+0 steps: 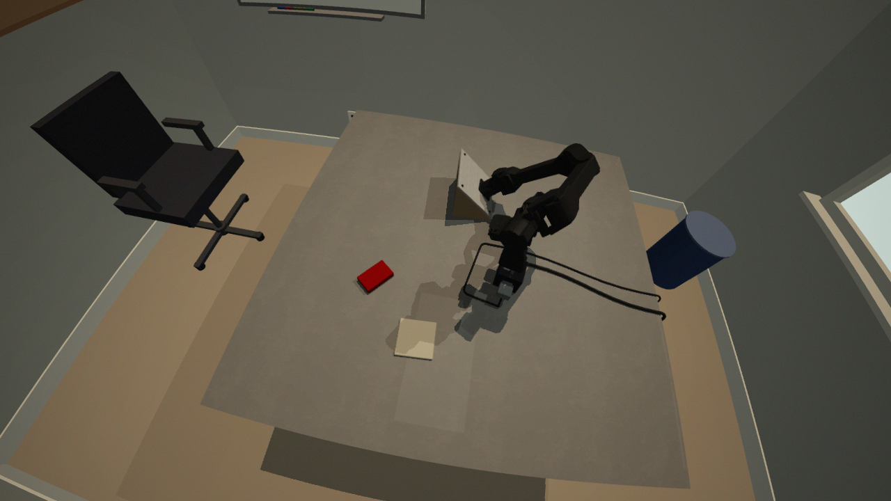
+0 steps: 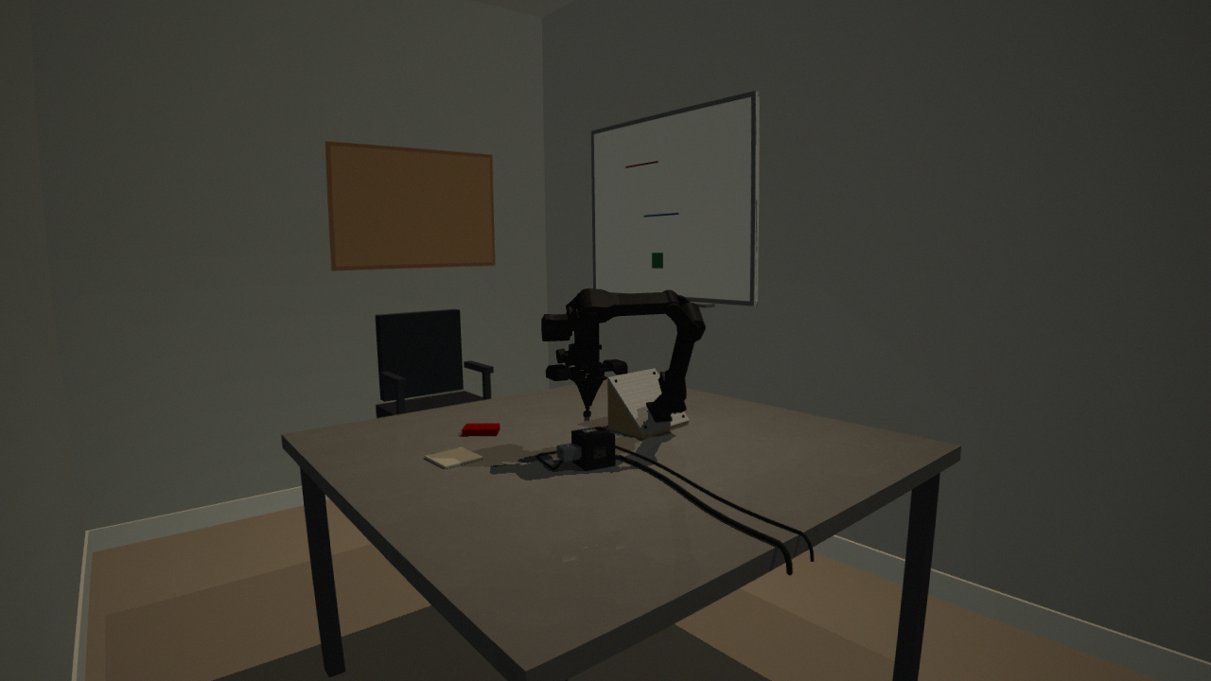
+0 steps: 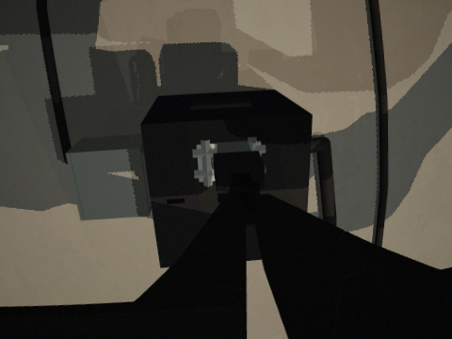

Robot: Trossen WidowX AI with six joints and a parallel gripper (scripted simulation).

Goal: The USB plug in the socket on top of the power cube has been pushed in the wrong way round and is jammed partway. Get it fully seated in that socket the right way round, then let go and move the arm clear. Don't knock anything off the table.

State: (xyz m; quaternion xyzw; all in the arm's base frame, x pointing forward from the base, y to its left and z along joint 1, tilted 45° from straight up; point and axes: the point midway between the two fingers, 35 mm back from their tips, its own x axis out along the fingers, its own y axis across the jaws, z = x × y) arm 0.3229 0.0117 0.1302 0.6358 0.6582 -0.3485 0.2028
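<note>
The silver socket is 10 mm to the left of my gripper tip and 60 mm below it. Round my gripper tip: dark USB plug (20 mm below); red block (100 mm ahead, 380 mm to the right, 120 mm below).
</note>
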